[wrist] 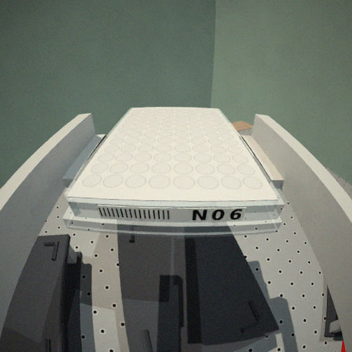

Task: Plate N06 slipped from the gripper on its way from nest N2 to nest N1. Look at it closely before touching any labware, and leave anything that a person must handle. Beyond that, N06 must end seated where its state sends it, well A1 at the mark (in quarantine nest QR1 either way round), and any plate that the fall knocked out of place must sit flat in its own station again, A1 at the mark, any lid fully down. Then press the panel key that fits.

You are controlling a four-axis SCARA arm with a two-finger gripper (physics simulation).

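Plate N06 point(172, 165) is a clear plate with a white well surface, a barcode and the label "N06" on its near side. It looks level and is held between the two fingers of my gripper point(173, 157), which is shut on its long sides. The plate hangs above the deck. Below it are dark nests: one nest point(225, 295) lies under and in front of the plate, and part of another nest point(35, 285) shows at the lower left. No nest labels can be read in this view. The A1 corner of the plate cannot be made out.
The perforated deck point(104, 260) lies below, with shadows across it. A dark block point(332, 317) with a light piece shows at the lower right edge, and a small red tip point(343, 347) shows at the bottom right. A brown patch point(242, 126) shows behind the right finger. Green walls stand behind.
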